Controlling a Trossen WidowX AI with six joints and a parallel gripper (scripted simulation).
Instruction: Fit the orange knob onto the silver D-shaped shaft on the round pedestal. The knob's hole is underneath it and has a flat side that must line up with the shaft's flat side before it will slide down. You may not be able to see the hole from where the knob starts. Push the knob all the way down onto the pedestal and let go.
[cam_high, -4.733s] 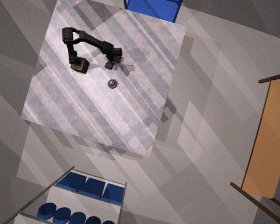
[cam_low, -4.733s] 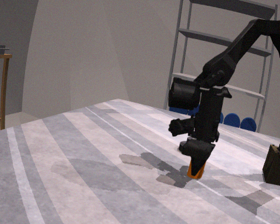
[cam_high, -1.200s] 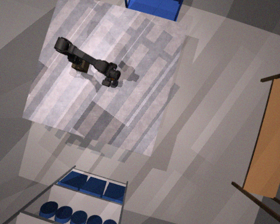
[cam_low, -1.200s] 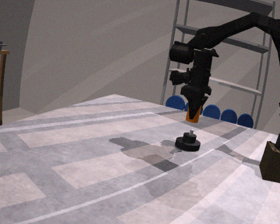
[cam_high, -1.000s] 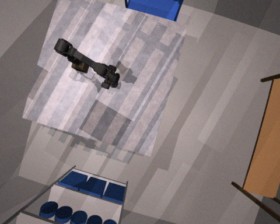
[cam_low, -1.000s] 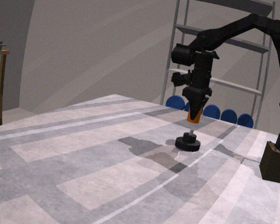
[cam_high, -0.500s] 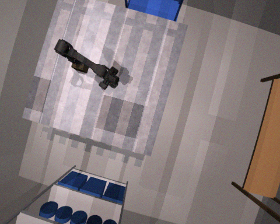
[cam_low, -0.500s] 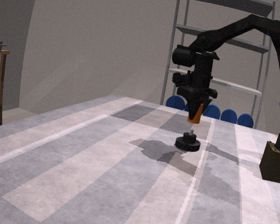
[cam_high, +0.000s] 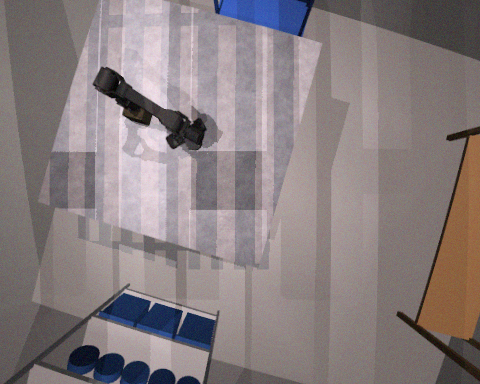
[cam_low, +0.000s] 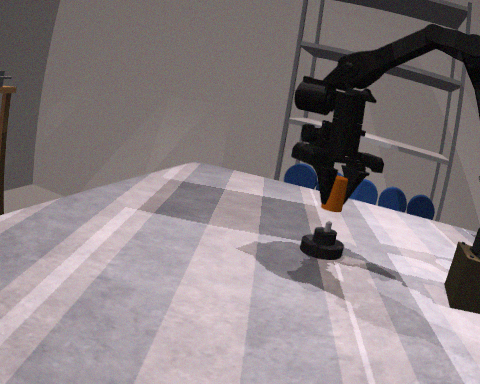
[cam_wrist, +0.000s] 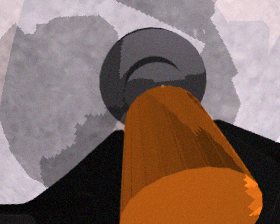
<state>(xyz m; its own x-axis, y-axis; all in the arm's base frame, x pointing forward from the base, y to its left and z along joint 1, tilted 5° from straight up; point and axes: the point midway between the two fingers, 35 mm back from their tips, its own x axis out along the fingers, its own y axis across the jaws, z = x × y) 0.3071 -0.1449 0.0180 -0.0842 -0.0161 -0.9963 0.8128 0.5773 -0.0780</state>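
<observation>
Right now the orange knob is 30 mm above my gripper tip. The rest, counted from my gripper tip: round pedestal (60 mm below).
</observation>
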